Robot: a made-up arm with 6 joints. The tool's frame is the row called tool.
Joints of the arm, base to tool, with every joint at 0 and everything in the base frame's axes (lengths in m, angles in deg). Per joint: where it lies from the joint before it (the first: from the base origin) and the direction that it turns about. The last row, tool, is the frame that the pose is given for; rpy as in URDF.
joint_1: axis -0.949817 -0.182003 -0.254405 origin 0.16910 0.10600 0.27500
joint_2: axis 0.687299 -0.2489 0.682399 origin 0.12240 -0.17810 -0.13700
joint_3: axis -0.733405 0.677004 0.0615 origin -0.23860 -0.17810 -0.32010
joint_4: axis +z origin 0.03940 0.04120 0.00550
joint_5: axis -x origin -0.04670 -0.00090 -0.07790
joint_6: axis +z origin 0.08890 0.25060 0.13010
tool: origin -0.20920 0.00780 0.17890 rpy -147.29 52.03 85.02
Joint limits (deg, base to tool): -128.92..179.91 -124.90..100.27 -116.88..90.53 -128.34..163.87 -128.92..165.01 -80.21..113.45
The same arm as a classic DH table. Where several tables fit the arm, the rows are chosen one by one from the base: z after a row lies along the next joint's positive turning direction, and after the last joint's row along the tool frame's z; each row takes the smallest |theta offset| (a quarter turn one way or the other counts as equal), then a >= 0, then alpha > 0; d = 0 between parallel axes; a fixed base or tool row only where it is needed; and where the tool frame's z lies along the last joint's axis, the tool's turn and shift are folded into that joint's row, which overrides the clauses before.
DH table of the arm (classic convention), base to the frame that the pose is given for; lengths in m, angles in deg. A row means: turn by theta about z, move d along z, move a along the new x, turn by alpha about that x. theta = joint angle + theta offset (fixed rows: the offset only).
base (fixed): theta0 -79.15, d 0.2261, a -0.0723, alpha 104.74
joint_1: theta0 -36.77, d -0.248, a 0.2511, alpha -141.36
joint_2: theta0 -82.27, d -0.5334, a 0.1547, alpha 129.09
joint_3: theta0 -21.41, d -0.2973, a -0.057, alpha -86.47
joint_4: theta0 42.71, d -0.0723, a 0.0009, alpha 90
joint_5: theta0 0, d -0.0422, a -0.2506, alpha -90
joint_6: theta0 45.85, d 0.3938, a -0.1555, alpha 121.18
tool (fixed): theta0 -112.87, d 0.1638, a 0, alpha 0
Joint limits (deg, base to tool): -128.92..179.91 -124.9..100.27 -116.88..90.53 -128.34..163.87 -128.92..165.01 -80.21..113.45

